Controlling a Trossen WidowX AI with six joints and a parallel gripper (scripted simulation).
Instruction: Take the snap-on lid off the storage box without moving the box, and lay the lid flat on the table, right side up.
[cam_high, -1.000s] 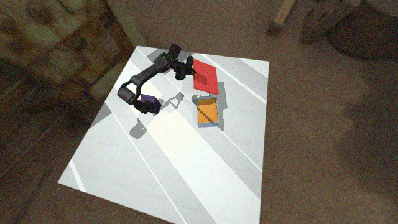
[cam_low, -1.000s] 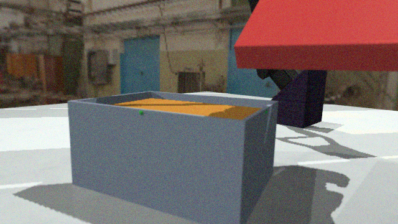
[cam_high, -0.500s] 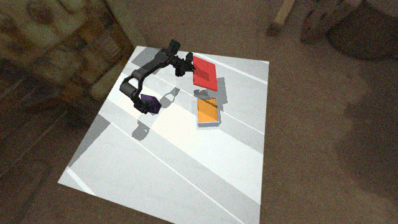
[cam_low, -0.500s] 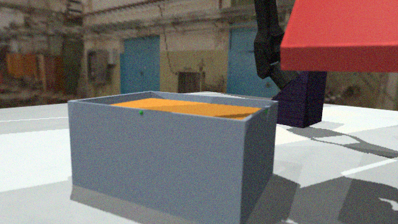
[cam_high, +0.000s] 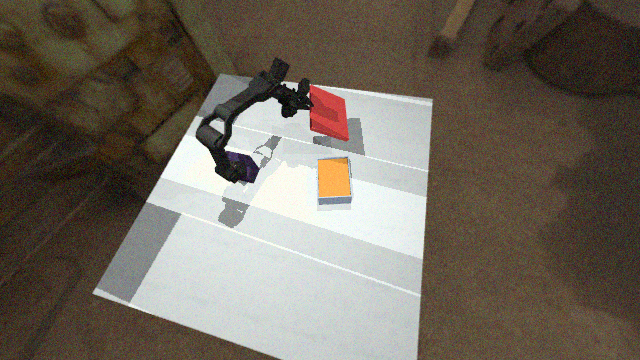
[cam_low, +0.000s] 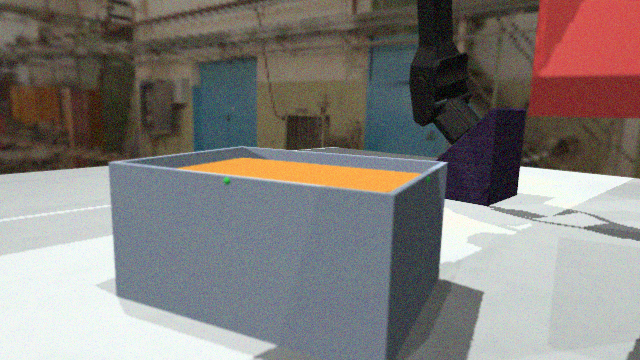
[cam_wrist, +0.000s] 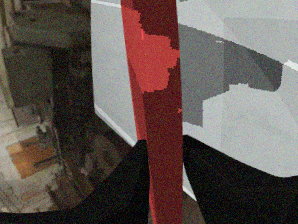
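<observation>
My gripper tip is 7 cm short of the lid, 4 cm above it and 2 cm to the right of it. From my gripper tip the other things lie so: grey-blue storage box (24 cm to the right, 19 cm below, 12 cm ahead).
</observation>
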